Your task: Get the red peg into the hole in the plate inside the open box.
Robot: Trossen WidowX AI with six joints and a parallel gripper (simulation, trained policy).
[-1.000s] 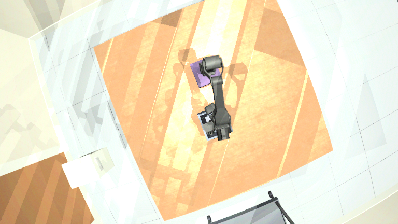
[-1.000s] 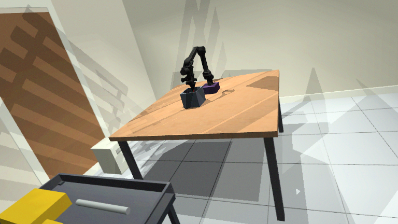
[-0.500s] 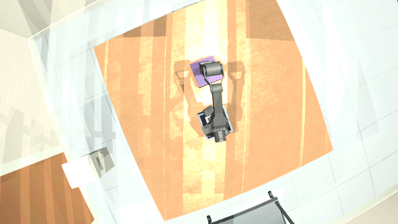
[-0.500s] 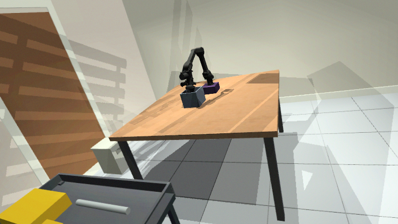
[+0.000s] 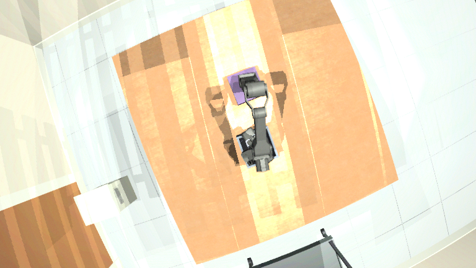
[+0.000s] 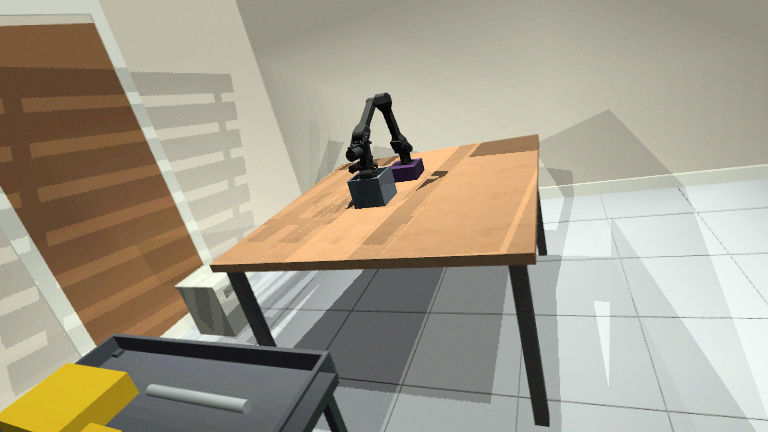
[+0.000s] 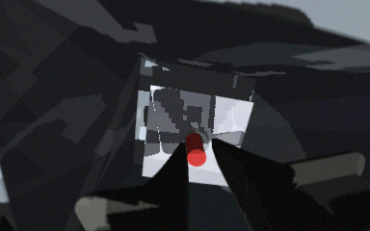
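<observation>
My gripper tip is now 10 mm above the red peg.
</observation>
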